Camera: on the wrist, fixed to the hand. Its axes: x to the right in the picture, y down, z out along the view.
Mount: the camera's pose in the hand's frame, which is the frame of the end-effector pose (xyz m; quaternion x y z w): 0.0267 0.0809 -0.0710 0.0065 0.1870 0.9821 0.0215
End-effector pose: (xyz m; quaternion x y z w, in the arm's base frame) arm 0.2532 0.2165 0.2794 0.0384 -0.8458 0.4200 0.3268
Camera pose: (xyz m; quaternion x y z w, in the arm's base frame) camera 0.2418 0.3264 0.2704 0.9062 -0.0079 -0.3427 0.2475
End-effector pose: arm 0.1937 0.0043 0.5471 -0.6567 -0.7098 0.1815 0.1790
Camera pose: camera 0.2969 0.0383 0.5694 0.7440 -0.6643 -0.0615 0.0374
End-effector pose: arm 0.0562 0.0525 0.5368 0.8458 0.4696 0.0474 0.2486
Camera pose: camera 0.1111 0.0658 0.6322 -0.4721 0.7738 -0.4003 0.1345
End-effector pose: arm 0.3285 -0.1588 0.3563 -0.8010 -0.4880 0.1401 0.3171
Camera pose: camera 0.4354 -0.1880 0.3603 0.5206 -0.8364 -0.1678 0.0343
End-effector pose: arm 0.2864 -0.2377 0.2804 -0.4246 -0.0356 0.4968 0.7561
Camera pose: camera 0.2753 -0.2481 0.1705 0.1321 -0.5608 -0.6741 0.4622
